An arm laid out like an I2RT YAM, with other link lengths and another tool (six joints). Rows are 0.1 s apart.
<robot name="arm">
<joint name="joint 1" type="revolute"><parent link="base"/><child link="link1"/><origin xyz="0 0 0.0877" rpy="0 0 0"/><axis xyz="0 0 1"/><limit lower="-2.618" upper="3.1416"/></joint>
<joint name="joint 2" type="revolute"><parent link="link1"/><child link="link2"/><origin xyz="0.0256 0.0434 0.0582" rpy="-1.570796 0 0"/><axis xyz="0 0 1"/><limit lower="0" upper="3.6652"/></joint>
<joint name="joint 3" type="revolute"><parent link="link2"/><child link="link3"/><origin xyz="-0.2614 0 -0.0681" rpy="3.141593 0 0"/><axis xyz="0 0 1"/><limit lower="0" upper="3.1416"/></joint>
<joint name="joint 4" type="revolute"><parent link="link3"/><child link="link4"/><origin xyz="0.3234 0.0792 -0.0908" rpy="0 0 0"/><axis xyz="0 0 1"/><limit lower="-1.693" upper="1.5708"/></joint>
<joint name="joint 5" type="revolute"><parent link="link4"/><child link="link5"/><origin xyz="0.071 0.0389 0.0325" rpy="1.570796 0 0"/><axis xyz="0 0 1"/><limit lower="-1.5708" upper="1.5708"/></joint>
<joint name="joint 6" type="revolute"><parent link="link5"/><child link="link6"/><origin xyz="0.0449 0 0.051" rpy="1.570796 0 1.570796"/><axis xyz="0 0 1"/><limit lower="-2.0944" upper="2.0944"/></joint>
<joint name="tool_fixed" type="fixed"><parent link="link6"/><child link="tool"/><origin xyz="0.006 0.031 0.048" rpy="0 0.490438 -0.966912"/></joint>
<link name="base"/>
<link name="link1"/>
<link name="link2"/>
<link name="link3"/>
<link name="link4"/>
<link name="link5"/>
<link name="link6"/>
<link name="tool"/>
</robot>
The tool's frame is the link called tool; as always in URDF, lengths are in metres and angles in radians.
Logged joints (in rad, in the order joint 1, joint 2, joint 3, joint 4, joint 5, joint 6), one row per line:
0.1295 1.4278 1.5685 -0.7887 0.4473 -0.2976
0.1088 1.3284 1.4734 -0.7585 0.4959 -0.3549
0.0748 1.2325 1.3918 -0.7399 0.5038 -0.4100
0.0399 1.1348 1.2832 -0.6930 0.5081 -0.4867
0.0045 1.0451 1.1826 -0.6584 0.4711 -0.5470
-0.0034 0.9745 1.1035 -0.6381 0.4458 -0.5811
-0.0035 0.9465 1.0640 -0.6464 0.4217 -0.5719
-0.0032 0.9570 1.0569 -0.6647 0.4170 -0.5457
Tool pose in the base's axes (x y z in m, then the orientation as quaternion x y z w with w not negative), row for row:
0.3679 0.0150 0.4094 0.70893 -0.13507 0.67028 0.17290
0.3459 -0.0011 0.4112 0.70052 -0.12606 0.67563 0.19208
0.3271 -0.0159 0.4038 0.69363 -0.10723 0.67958 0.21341
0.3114 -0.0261 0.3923 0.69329 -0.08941 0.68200 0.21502
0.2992 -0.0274 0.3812 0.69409 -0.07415 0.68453 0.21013
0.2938 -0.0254 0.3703 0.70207 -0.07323 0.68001 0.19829
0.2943 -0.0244 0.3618 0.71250 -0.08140 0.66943 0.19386
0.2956 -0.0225 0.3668 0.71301 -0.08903 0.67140 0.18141
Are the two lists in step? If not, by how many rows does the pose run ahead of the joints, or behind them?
The pose runs 1 row ahead of the joints: the pose in row i belongs to the joints in row i + 1.
